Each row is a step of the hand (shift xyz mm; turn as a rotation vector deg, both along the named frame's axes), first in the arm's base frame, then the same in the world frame.
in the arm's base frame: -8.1 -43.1 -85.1 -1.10 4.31 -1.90
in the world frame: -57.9 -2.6 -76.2 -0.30 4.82 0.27
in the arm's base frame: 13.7 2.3 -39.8 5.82 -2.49 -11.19
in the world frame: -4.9 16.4 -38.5 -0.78 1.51 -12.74
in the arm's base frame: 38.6 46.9 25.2 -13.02 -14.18 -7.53
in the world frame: 58.9 26.1 13.2 -18.90 -7.74 -3.20
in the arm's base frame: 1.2 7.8 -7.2 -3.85 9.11 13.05
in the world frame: 0.5 9.8 -4.2 5.44 3.39 15.07
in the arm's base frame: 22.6 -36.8 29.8 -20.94 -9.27 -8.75
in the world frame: 19.5 -48.7 1.7 -24.42 -1.66 1.36
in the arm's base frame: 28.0 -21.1 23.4 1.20 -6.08 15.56
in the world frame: 26.5 -32.7 -1.9 5.68 -12.05 10.15
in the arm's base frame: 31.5 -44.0 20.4 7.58 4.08 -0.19
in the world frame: 20.5 -52.6 -12.6 7.63 2.63 -2.99
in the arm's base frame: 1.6 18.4 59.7 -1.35 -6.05 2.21
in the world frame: 33.2 -8.3 52.3 -2.20 -6.15 0.78
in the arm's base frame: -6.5 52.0 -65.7 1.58 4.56 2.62
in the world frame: -16.4 74.8 -34.7 3.98 2.79 2.56
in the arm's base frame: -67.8 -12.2 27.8 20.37 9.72 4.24
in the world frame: -48.9 -12.5 54.5 22.15 4.01 -4.56
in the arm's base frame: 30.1 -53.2 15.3 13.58 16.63 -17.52
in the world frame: 14.1 -58.6 -18.5 9.38 20.17 -16.52
